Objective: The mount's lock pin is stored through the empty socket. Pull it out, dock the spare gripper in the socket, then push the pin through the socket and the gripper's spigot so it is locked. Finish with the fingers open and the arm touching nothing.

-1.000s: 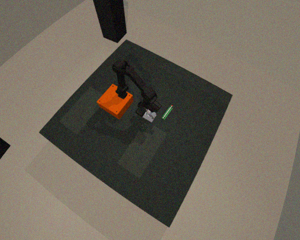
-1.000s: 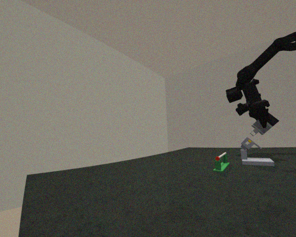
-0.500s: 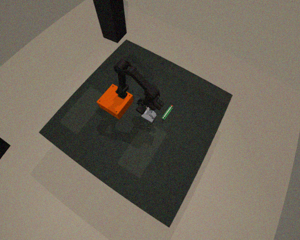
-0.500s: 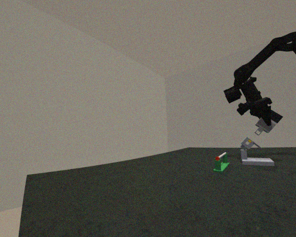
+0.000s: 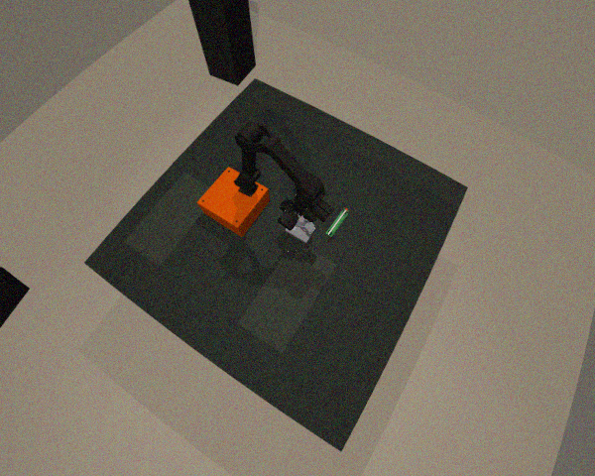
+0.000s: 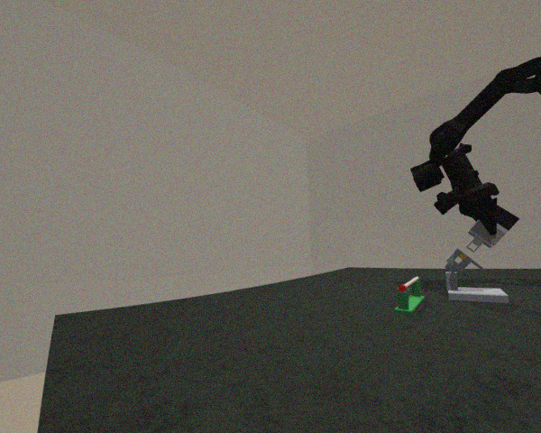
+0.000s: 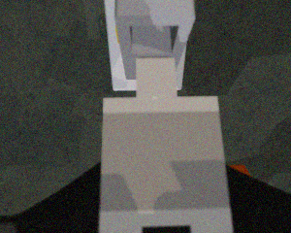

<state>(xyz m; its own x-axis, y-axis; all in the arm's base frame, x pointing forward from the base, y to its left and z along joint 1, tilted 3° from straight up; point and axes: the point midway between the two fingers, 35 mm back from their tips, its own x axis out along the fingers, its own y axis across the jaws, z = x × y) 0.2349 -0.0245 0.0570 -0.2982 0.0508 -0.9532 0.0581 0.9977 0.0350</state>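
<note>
My gripper tip is now 17 cm short of the green stand, 12 cm above it and 10 cm to the right of it. Also, from my gripper tip: grey mount 9 cm below, 6 cm ahead; spare gripper 1 cm ahead, 1 cm above.
</note>
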